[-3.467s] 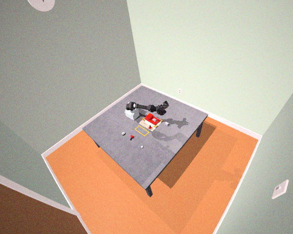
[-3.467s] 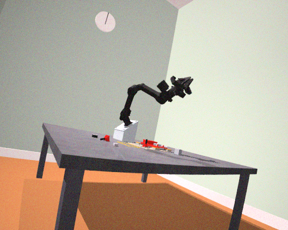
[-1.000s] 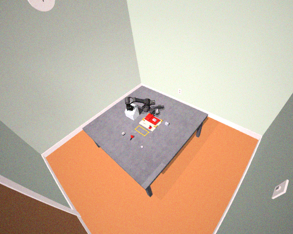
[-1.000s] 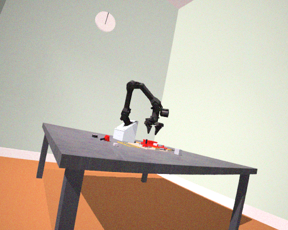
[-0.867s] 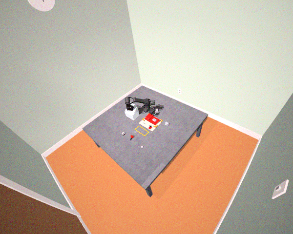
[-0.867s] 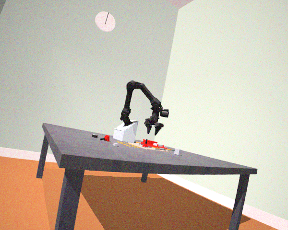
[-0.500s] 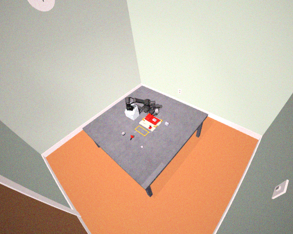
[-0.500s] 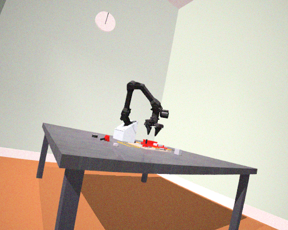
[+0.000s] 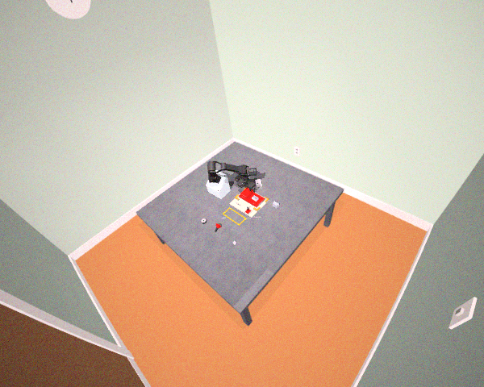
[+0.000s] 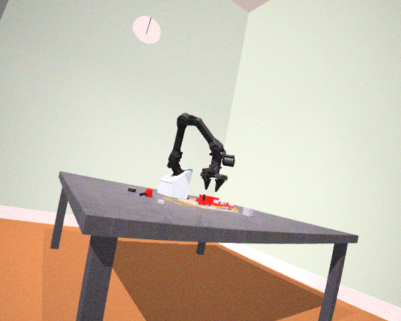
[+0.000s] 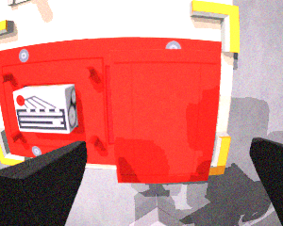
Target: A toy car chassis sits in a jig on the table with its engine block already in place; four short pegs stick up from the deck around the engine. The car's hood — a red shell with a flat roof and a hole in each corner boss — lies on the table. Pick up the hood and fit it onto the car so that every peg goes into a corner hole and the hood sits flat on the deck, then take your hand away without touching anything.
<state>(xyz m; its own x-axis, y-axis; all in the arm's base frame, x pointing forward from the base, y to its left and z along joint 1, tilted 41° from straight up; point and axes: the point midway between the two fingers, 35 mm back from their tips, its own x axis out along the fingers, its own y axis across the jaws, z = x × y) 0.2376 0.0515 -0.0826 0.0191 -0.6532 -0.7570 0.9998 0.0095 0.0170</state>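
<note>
My gripper tip is 4 cm above the red hood. From my gripper tip the other things lie so: grey engine block: 10 cm ahead, 6 cm below; tan jig plate: 7 cm ahead, 4 cm to the right, 7 cm below.
</note>
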